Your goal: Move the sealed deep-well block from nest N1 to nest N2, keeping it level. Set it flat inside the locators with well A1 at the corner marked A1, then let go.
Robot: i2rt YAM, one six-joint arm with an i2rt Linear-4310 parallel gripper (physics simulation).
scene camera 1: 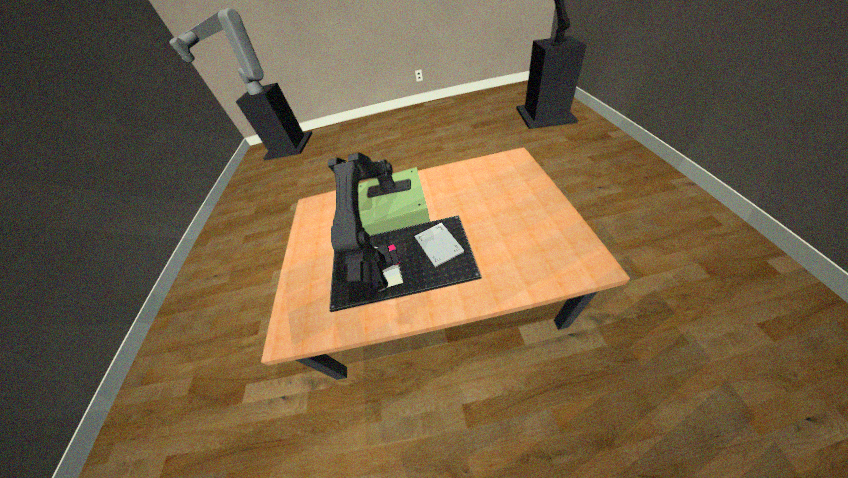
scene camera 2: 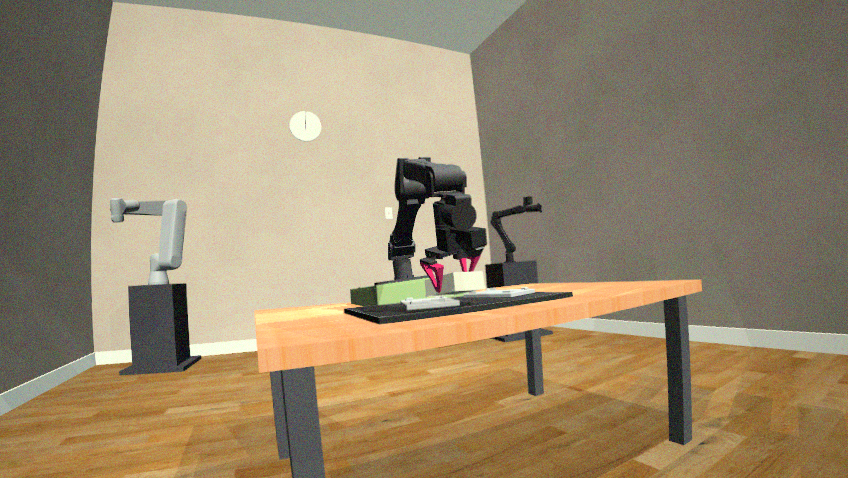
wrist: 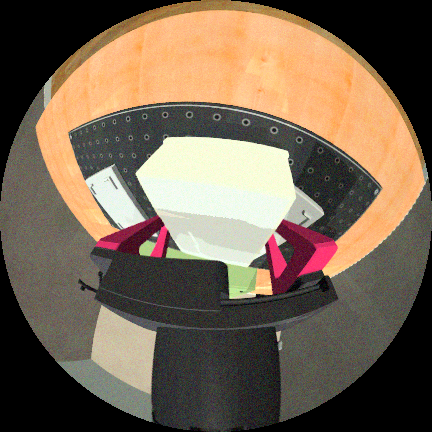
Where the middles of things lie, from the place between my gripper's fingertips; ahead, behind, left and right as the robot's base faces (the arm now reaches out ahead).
Scene:
Right now the cream block (scene camera 2: 454, 283) is 10 mm ahead of my hand and 10 mm above it.

